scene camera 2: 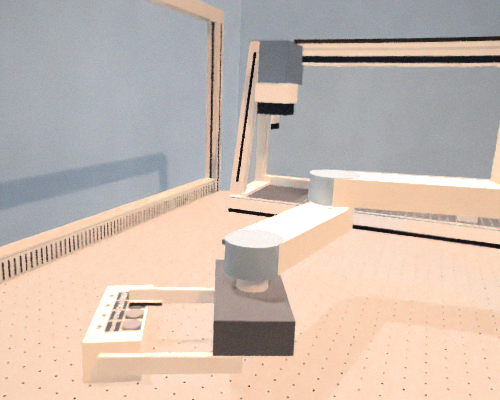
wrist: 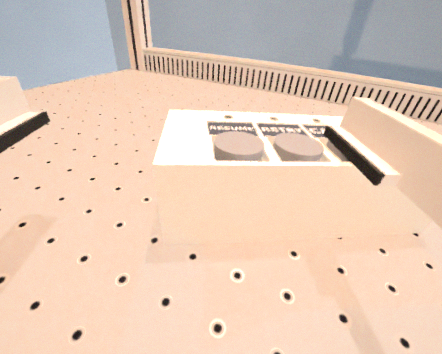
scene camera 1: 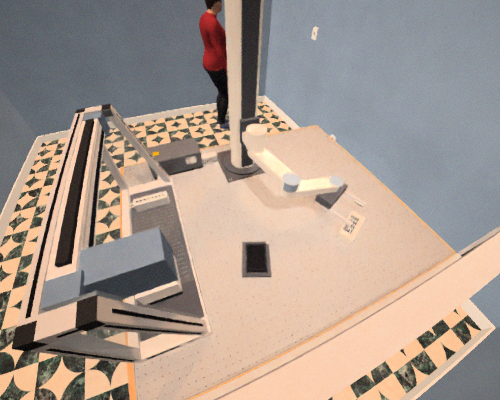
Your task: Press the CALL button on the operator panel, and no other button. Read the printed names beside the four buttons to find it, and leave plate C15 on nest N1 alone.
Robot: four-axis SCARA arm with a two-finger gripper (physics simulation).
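Places are measured from the arm's base along level axes (x back, y right, z up), in metres.
Pixels of known places: gripper, fingertip midpoint: (scene camera 2: 116, 324) (wrist: 191, 106) (scene camera 1: 358, 214); arm's base, link origin: (scene camera 1: 242, 163).
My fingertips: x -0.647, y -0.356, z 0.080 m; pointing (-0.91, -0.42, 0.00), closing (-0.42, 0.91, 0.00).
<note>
Ahead of a thing's pixels: the offset from my fingertips to its top centre. "*": to the spot under its first point.
The white operator panel {dy +0.058, dx -0.034, dz -0.011 m} (scene camera 1: 346, 232) (scene camera 2: 95, 336) (wrist: 182, 142) stands on the table. In the wrist view, the RESUME button {dy +0.027, dx +0.003, dz -0.011 m} (wrist: 238, 145) and RETRY button {dy +0.053, dx -0.011, dz -0.011 m} (wrist: 298, 148) are grey and round. To their right, the label starting "CA" {* dy +0.062, dx -0.041, dz -0.014 m} (wrist: 316, 131) is partly covered by the right finger, whose dark pad hides most of the button below it. Contact there cannot be told. The fourth button is hidden. My gripper (scene camera 2: 117, 330) (wrist: 191, 106) is open and empty, its fingers spread wide at the panel. Plate C15 and nest N1 cannot be identified by any readable label.
A dark framed rectangle {* dy +0.548, dx -0.005, dz -0.042 m} (scene camera 1: 256, 258) lies mid-table. A gantry with a blue-grey box {* dy +0.892, dx -0.100, dz +0.421 m} (scene camera 1: 125, 257) stands along the left side. A dark grey box {* dy +0.741, dx +0.693, dz +0.048 m} (scene camera 1: 177, 156) is at the back, beside the arm's column (scene camera 1: 234, 90). A person in red (scene camera 1: 214, 42) stands behind.
</note>
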